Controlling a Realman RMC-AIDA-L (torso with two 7-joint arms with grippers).
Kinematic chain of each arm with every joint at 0, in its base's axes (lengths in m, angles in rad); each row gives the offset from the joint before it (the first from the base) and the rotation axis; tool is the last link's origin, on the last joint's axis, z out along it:
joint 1: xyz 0 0 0.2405 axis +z
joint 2: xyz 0 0 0 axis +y
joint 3: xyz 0 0 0.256 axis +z
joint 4: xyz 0 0 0 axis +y
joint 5: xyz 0 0 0.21 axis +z
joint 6: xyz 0 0 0 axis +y
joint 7: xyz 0 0 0.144 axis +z
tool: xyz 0 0 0
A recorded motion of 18 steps. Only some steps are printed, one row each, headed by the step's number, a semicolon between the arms.
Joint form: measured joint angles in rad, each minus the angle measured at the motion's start. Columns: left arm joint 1, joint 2, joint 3, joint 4, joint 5, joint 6, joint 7; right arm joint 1, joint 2, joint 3, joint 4, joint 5, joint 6, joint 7.
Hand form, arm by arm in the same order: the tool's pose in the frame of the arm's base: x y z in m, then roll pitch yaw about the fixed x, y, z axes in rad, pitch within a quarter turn. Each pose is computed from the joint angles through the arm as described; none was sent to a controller.
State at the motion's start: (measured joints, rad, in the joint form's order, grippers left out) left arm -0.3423 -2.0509 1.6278 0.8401 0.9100 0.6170 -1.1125; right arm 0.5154 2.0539 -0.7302 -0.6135 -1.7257 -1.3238 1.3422
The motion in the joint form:
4: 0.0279 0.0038 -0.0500 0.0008 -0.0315 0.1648 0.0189; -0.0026 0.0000 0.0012 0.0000 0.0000 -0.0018 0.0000
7: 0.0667 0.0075 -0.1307 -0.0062 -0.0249 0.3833 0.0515; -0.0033 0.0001 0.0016 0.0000 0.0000 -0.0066 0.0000
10: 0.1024 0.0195 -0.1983 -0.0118 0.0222 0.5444 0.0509; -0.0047 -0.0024 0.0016 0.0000 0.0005 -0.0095 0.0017
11: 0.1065 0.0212 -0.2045 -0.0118 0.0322 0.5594 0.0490; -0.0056 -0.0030 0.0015 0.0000 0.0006 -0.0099 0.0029
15: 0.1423 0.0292 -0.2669 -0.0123 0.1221 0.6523 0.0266; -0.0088 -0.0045 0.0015 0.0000 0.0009 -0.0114 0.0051
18: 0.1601 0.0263 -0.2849 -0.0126 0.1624 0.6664 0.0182; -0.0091 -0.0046 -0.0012 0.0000 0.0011 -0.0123 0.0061
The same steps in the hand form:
4: -0.2315 0.3647 -0.0213 -2.4234 -0.7510 0.1938; 0.2709 0.3650 0.0229 -2.6959 0.7068 -0.3707
7: -0.2302 0.3466 -0.0041 -2.4344 -0.8278 0.0801; 0.2706 0.3643 0.0228 -2.6999 0.7081 -0.3709
10: -0.2370 0.3284 0.0097 -2.4587 -0.8532 0.0203; 0.2713 0.3640 0.0238 -2.7011 0.7083 -0.3722
11: -0.2382 0.3261 0.0105 -2.4662 -0.8511 0.0188; 0.2717 0.3638 0.0240 -2.7018 0.7086 -0.3740
15: -0.2520 0.3096 0.0170 -2.5171 -0.8280 0.0374; 0.2729 0.3629 0.0246 -2.7032 0.7091 -0.3786
18: -0.2593 0.3028 0.0155 -2.5398 -0.8102 0.0668; 0.2727 0.3627 0.0242 -2.7066 0.7080 -0.3799

